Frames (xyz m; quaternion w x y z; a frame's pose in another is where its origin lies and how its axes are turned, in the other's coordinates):
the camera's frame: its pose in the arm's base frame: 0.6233 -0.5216 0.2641 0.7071 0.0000 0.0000 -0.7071
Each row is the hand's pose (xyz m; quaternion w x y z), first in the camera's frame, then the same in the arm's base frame.
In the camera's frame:
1: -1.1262 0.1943 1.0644 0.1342 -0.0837 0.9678 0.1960
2: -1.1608 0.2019 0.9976 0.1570 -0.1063 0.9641 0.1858
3: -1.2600 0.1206 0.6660 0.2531 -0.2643 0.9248 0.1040
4: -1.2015 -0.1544 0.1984 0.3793 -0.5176 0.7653 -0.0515
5: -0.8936 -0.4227 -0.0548 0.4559 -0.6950 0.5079 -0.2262
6: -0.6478 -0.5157 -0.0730 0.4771 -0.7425 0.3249 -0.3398
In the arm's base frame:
1: 0.8176 0.6046 1.3285 0.2335 0.6251 0.7435 0.0437
2: 0.8252 0.6392 1.2617 0.2424 0.6066 0.7569 0.0204
3: 0.7439 0.7384 0.9301 0.2525 0.4670 0.8408 -0.1054
4: 0.4689 0.6799 0.4625 0.2318 0.1751 0.9071 -0.3046
5: 0.2006 0.3720 0.2093 0.1624 -0.1323 0.8506 -0.4823
6: 0.1076 0.1262 0.1911 0.0971 -0.2953 0.7548 -0.5776

